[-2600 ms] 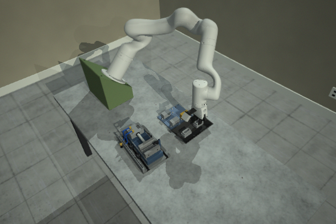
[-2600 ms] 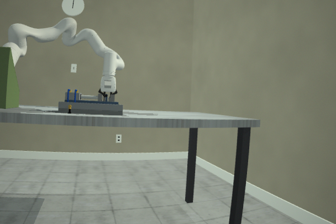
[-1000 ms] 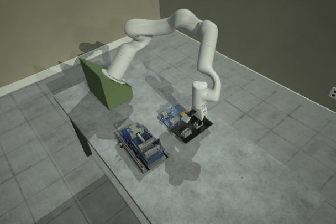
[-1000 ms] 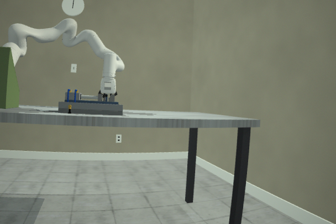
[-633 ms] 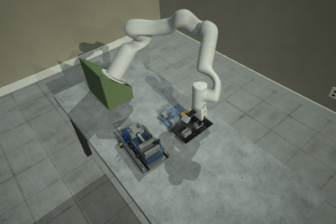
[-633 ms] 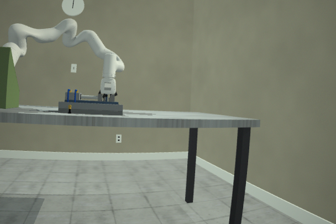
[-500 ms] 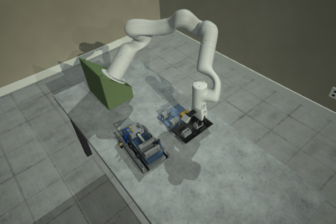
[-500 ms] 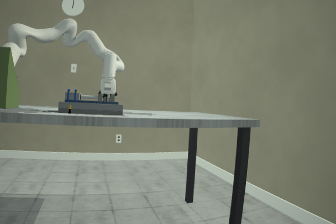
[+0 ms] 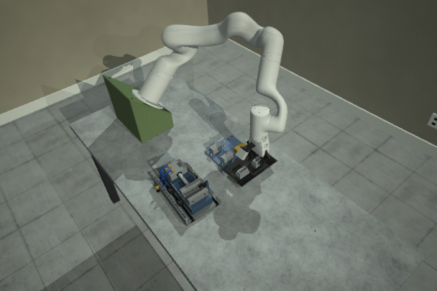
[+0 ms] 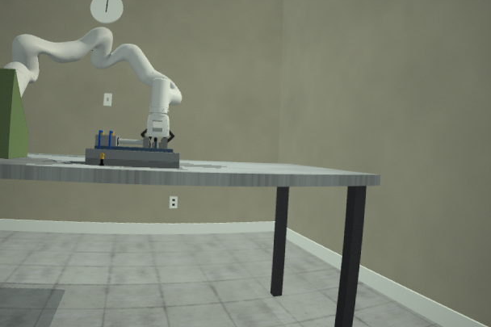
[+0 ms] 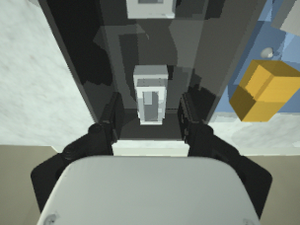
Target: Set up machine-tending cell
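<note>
Now: hand 21 cm past the aluminium blank, 10 cm to the left of it and 3 cm above it. From my hand the other things lie so: moving jaw: 37 cm to the right, 6 cm behind, 2 cm above; then fixed jaw: 37 cm to the right, 2 cm above; then brass blank: 12 cm behind, 3 cm below, 1 cm to the right.
</note>
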